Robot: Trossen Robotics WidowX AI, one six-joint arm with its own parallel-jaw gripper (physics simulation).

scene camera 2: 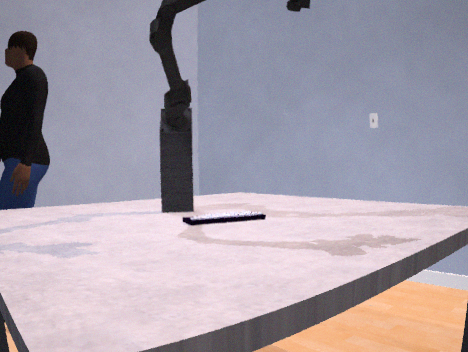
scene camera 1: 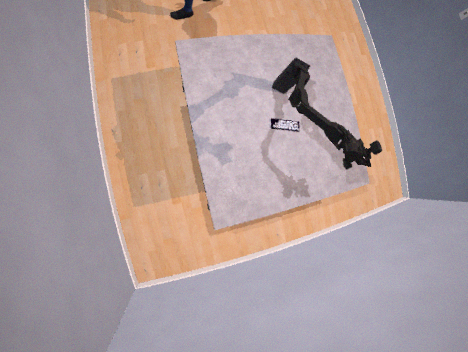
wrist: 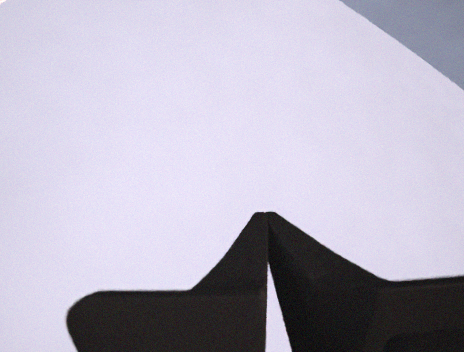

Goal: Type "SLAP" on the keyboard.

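Seen in the pictures: gripper, fingertip midpoint: (scene camera 1: 370, 166) (wrist: 264, 221); arm's base, link origin: (scene camera 2: 174, 119) (scene camera 1: 297, 68).
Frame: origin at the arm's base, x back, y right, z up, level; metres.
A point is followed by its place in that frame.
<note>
The keyboard (scene camera 1: 285, 125) @(x -0.265, y 0.094, z -0.284 m) (scene camera 2: 224, 218) @(x -0.285, y 0.119, z -0.284 m) is a small dark slab with white keys. It lies flat on the table near the foot of the arm's pedestal; its letters are too small to read. My gripper (wrist: 264, 221) @(x -0.623, y 0.086, z 0.287 m) is shut, with its fingertips touching and nothing between them. In scene camera 1 the arm reaches away from the keyboard toward the table's right corner, and in scene camera 2 it stands high above the table, partly out of view. The keyboard does not show in the wrist view, where pale wall fills most of the background.
The grey table (scene camera 1: 240, 190) @(x -0.511, y 0.581, z -0.295 m) (scene camera 2: 125, 295) @(x -0.549, y 0.666, z -0.296 m) carries the arm's dark pedestal (scene camera 1: 286, 79) @(x -0.008, y 0.026, z -0.121 m) (scene camera 2: 176, 170) @(x -0.019, y 0.015, z -0.163 m) and shows several shadows of the arm. A person (scene camera 2: 25, 115) in a black top stands behind the table. A wall outlet (scene camera 2: 373, 120) is on the blue wall.
</note>
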